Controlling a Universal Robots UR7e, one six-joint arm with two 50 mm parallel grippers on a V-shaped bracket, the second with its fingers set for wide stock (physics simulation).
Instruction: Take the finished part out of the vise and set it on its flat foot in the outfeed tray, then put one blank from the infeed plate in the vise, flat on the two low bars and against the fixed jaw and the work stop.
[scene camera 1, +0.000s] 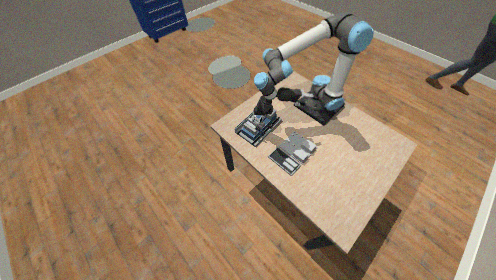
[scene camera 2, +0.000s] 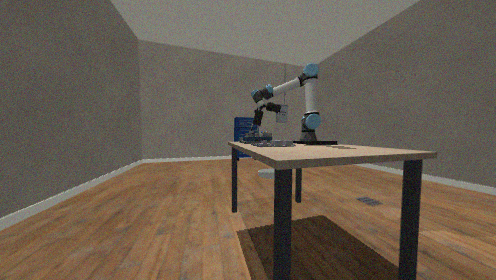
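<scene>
The vise is a blue and grey unit in a dark frame near the table's left corner. My gripper points down at the vise, with its fingertips at the vise's top. The fingers are too small and blurred to tell whether they are open or shut, or whether the finished part is between them. The second gripper points sideways above the table. A dark tray holds light blocks. A grey plate with light blocks lies beside it. I cannot tell which is infeed or outfeed.
The arm's black base plate stands at the back of the wooden table. A blue cabinet stands beyond the table. A person's legs show on the floor at the right in scene camera 1.
</scene>
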